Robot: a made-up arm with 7 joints. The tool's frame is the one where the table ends. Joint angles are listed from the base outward.
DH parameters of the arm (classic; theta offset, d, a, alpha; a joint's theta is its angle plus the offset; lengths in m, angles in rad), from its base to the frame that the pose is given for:
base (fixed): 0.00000 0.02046 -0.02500 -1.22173
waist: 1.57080 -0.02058 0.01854 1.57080
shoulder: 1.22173 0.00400 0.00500 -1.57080
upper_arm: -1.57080 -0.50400 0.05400 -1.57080
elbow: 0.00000 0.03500 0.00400 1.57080
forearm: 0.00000 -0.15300 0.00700 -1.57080
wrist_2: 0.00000 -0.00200 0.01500 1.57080
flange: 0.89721 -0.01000 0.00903 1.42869
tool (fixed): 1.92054 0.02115 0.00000 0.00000
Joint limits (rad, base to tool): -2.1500..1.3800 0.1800..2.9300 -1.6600..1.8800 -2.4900..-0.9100 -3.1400..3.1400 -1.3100..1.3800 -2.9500..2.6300
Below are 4 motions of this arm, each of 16 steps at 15 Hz.
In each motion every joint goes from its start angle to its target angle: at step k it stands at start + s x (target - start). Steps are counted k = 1, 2, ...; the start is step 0. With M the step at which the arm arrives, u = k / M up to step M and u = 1 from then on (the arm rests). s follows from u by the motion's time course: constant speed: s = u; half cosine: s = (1 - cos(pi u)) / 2; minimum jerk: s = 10 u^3 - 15 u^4 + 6 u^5.
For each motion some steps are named. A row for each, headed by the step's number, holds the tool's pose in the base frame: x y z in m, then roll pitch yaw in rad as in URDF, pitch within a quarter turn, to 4 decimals.
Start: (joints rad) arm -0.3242 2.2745 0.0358 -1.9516 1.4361 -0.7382 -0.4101
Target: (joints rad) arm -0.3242 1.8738 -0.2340 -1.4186 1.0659 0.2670 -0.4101
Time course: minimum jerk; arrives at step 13
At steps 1, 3, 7, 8, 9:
1: 0.0736 0.2491 0.3763 -2.3726 0.6499 1.6858
3: 0.0842 0.2633 0.3694 -2.3345 0.6494 1.8094
7: 0.1524 0.3517 0.3089 -2.0396 0.5345 2.5956
8: 0.1716 0.3768 0.2854 -1.9664 0.4565 2.8029
9: 0.1877 0.3982 0.2629 -1.9164 0.3741 2.9703

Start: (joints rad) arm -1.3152 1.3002 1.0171 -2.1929 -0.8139 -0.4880 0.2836
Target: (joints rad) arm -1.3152 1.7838 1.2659 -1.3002 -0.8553 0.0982 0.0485
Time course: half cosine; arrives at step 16
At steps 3, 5, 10, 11, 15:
3: 0.1109 0.3525 0.2031 1.5187 0.2654 1.0522
5: 0.0781 0.3712 0.2226 1.4078 0.3701 0.9571
10: -0.0423 0.4288 0.2742 0.8940 0.5940 0.4927
11: -0.0654 0.4380 0.2810 0.7841 0.6060 0.3880
15: -0.1222 0.4582 0.2939 0.5186 0.5937 0.1260

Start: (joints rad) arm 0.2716 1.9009 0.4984 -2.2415 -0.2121 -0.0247 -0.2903
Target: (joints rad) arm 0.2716 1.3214 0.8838 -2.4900 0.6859 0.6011 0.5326
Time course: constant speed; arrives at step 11
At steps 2, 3, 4, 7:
2: 0.0973 0.3287 0.1463 -2.8134 0.0907 2.1144
3: 0.0861 0.3316 0.1371 -2.6717 0.2156 2.1553
4: 0.0748 0.3349 0.1278 -2.5199 0.3312 2.2100
7: 0.0410 0.3464 0.0982 -1.9803 0.5967 2.4700

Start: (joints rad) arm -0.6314 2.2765 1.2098 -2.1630 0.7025 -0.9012 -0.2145
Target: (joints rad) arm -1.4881 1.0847 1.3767 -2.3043 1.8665 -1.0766 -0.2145
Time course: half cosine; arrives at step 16
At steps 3, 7, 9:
3: -0.1718 0.2468 0.3007 2.9083 -0.7462 0.6777
7: -0.1037 0.3628 0.1919 2.9111 -0.6731 0.1461
9: -0.0214 0.3995 0.1385 2.9961 -0.6847 -0.2582

